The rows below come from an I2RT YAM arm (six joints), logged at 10 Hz.
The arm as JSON. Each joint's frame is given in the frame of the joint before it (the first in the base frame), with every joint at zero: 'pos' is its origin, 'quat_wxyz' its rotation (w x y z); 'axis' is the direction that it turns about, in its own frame. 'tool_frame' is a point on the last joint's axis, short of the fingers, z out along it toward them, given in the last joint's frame.
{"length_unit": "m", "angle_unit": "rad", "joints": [
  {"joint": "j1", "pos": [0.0, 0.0, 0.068], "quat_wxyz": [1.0, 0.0, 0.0, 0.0], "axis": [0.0, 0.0, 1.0]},
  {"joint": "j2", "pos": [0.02, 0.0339, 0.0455], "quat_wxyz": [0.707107, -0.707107, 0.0, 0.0], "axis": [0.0, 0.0, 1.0]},
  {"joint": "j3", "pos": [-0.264, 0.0, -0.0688], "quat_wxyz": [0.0, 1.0, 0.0, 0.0], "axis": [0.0, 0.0, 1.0]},
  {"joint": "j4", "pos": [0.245, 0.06, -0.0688], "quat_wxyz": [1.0, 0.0, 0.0, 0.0], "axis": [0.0, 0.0, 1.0]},
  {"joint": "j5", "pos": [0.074, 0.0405, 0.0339], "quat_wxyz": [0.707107, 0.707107, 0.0, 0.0], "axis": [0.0, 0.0, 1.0]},
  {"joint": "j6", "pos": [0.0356, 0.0, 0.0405], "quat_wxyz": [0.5, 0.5, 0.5, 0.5], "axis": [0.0, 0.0, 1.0]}
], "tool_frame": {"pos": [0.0, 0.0, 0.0], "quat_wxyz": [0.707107, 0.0, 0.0, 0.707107]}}
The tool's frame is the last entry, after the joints.
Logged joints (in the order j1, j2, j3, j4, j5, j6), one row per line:
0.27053, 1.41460, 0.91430, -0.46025, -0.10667, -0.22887
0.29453, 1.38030, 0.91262, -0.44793, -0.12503, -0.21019
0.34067, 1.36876, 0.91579, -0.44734, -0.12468, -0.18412
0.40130, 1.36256, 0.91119, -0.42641, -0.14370, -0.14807
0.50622, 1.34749, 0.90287, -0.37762, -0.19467, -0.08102
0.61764, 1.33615, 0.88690, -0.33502, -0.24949, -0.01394
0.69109, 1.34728, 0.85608, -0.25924, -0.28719, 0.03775
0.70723, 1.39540, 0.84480, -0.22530, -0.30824, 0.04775
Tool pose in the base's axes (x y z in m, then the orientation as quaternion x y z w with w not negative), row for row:
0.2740, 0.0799, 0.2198, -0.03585, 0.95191, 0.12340, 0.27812
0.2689, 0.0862, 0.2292, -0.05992, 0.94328, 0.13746, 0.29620
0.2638, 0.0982, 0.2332, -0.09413, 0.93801, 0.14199, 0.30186
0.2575, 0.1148, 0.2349, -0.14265, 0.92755, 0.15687, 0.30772
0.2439, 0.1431, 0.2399, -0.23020, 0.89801, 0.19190, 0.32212
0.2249, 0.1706, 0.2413, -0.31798, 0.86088, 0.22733, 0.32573
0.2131, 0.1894, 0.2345, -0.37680, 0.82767, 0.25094, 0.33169
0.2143, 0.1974, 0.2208, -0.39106, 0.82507, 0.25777, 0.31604
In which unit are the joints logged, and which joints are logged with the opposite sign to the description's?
The joints are logged in radians. Opposite sign: j6.
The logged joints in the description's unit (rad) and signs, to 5 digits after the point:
0.27053, 1.41460, 0.91430, -0.46025, -0.10667, 0.22887
0.29453, 1.38030, 0.91262, -0.44793, -0.12503, 0.21019
0.34067, 1.36876, 0.91579, -0.44734, -0.12468, 0.18412
0.40130, 1.36256, 0.91119, -0.42641, -0.14370, 0.14807
0.50622, 1.34749, 0.90287, -0.37762, -0.19467, 0.08102
0.61764, 1.33615, 0.88690, -0.33502, -0.24949, 0.01394
0.69109, 1.34728, 0.85608, -0.25924, -0.28719, -0.03775
0.70723, 1.39540, 0.84480, -0.22530, -0.30824, -0.04775

